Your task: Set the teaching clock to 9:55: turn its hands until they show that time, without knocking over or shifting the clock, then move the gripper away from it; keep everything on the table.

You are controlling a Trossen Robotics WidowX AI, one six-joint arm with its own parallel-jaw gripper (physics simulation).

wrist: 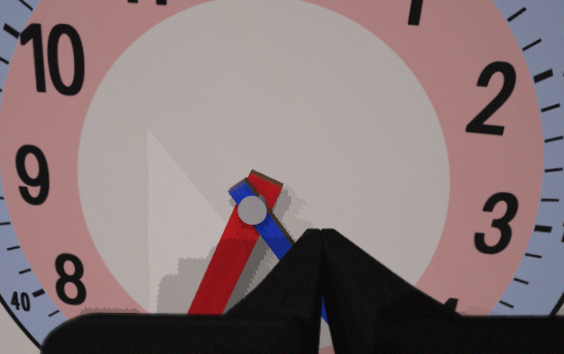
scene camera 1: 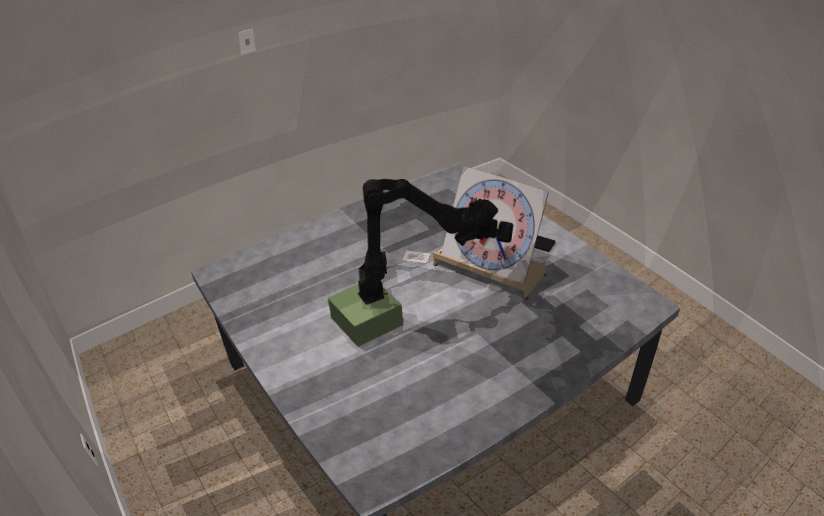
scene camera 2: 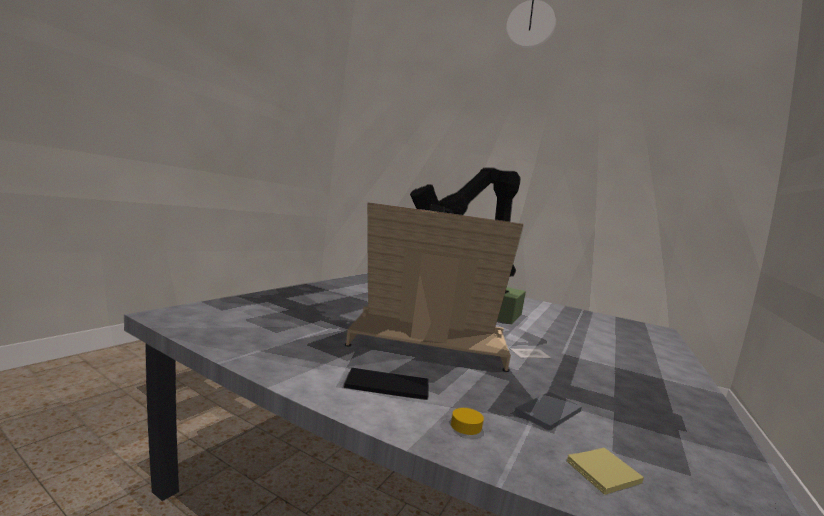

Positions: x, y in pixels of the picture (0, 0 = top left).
Scene:
a black slab [scene camera 2: 366, 380]: on the table
a yellow disc [scene camera 2: 467, 421]: on the table
a grey tile [scene camera 2: 549, 410]: on the table

